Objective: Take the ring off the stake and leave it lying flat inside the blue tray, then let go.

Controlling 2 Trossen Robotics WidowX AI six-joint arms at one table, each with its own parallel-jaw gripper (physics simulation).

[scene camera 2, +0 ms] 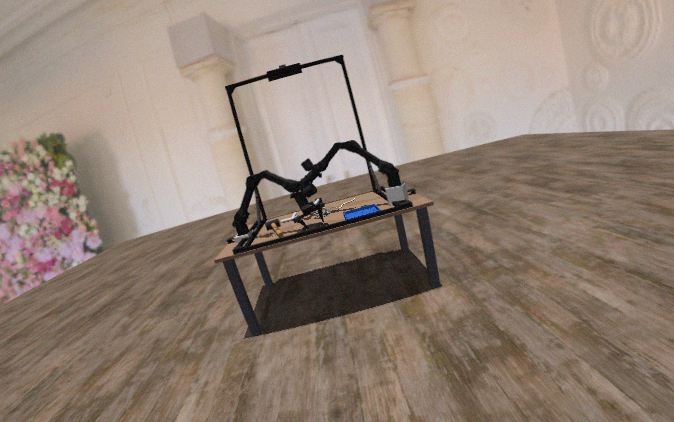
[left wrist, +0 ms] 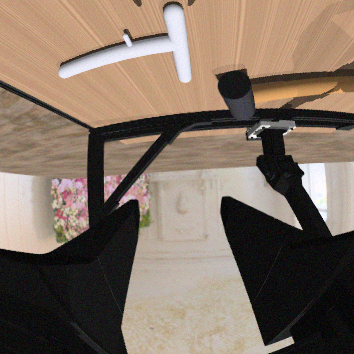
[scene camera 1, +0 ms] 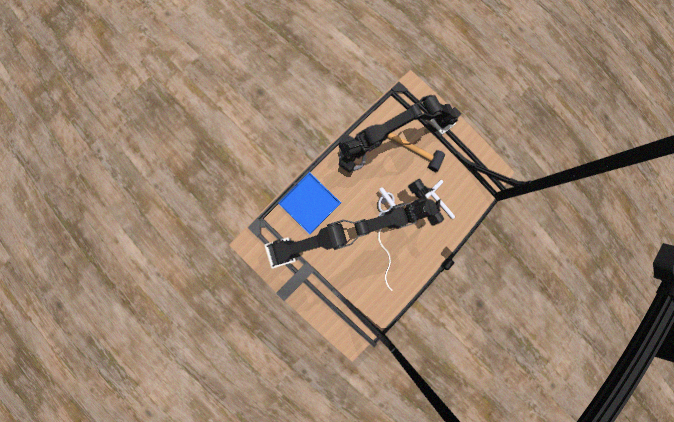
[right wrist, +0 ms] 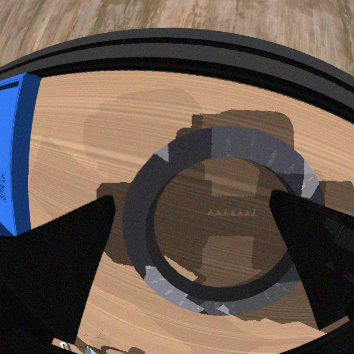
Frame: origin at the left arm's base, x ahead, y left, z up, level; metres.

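Seen in the pictures: left gripper, fingertip midpoint: (scene camera 2: 293,192) (left wrist: 180,205) (scene camera 1: 436,194); right gripper, fingertip midpoint: (scene camera 2: 316,226) (scene camera 1: 346,157) (right wrist: 193,201); left arm's base at its link origin: (scene camera 2: 395,185) (scene camera 1: 279,253); right arm's base at its link origin: (scene camera 2: 243,233) (left wrist: 270,132) (scene camera 1: 442,120).
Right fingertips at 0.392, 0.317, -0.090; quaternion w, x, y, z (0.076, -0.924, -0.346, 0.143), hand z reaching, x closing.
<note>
Offsets run from my right fingertips to a thing's middle, as dx, dy, dz. "pt": to the spot under its first point.
A dark grey ring {pt -0.016, -0.030, +0.004} (right wrist: 137,220) shows face-on over the table in the right wrist view, to the right of the tray; its height is unclear. No stake can be made out inside it. My right gripper (right wrist: 193,201) (scene camera 2: 313,222) is wide open above the ring, its left fingertip just outside the band and its right one over the band. The blue tray {-0.216, -0.148, +0.000} (scene camera 1: 310,202) (scene camera 2: 361,213) (right wrist: 25,150) has no ring in it. My left gripper (left wrist: 180,205) is half open and empty, high over the table near the white T-shaped piece. The right arm hides most of the ring in scene camera 1.
A hammer {+0.302, -0.030, +0.009} (scene camera 1: 412,146) lies behind the right arm. A white T-shaped piece {+0.374, -0.321, -0.001} (scene camera 1: 443,202) (left wrist: 178,45) lies on the right part of the table. A white rod {pt +0.090, -0.225, +0.096} (scene camera 1: 386,196) with a loop and a white cord {pt +0.043, -0.490, -0.007} (scene camera 1: 389,260) lies near the left arm. A black frame (scene camera 1: 417,295) edges the table.
</note>
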